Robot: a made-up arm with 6 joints.
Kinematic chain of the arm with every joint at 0, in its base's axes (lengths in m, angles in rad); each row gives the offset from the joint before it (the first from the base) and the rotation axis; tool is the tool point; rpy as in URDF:
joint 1: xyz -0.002 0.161 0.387 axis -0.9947 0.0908 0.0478
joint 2: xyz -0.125 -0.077 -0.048 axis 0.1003 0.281 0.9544
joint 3: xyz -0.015 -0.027 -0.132 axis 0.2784 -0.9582 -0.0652
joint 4: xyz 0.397 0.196 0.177 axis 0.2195 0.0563 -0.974
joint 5: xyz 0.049 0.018 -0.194 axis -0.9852 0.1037 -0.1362
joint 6: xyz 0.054 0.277 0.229 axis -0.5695 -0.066 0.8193
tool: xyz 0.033 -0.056 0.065 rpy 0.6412 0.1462 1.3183
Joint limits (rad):
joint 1: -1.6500..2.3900
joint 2: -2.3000..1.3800
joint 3: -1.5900..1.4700
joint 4: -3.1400..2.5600
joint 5: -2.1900..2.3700
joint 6: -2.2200..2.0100
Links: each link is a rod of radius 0.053 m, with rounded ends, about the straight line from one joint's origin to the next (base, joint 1, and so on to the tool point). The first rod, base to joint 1, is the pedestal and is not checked.
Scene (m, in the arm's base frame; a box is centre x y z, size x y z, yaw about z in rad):
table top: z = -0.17
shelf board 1: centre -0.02 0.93 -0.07 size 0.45 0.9 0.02 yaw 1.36
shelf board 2: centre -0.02 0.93 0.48 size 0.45 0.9 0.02 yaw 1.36
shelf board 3: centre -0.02 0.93 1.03 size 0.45 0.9 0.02 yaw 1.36
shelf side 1: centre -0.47 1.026 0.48 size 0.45 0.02 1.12 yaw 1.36
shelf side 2: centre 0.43 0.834 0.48 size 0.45 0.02 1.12 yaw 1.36
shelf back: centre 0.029 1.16 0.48 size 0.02 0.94 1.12 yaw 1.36
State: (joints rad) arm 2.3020 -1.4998 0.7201 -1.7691 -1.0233 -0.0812
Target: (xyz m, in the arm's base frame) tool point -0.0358 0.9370 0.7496
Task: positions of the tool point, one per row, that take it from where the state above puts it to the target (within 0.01 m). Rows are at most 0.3 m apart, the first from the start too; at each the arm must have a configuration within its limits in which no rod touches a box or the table.
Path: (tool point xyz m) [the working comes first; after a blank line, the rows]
Joints at the target: 2.3268 -2.0110 -0.0773 -1.6131 -1.9494 0.1028
Straight joint move there: touches shelf board 2.

1: 0.0185 0.5290 0.1826
2: 0.0630 0.5387 0.2770
3: 0.1006 0.5194 0.3590
4: 0.1720 0.5633 0.5893
5: 0.1451 0.4931 0.8594
6: 0.1246 0.5984 0.8705
7: 0.0870 0.7134 0.8576
8: 0.0329 0.8296 0.8173
9: -0.0358 0.9370 0.7496

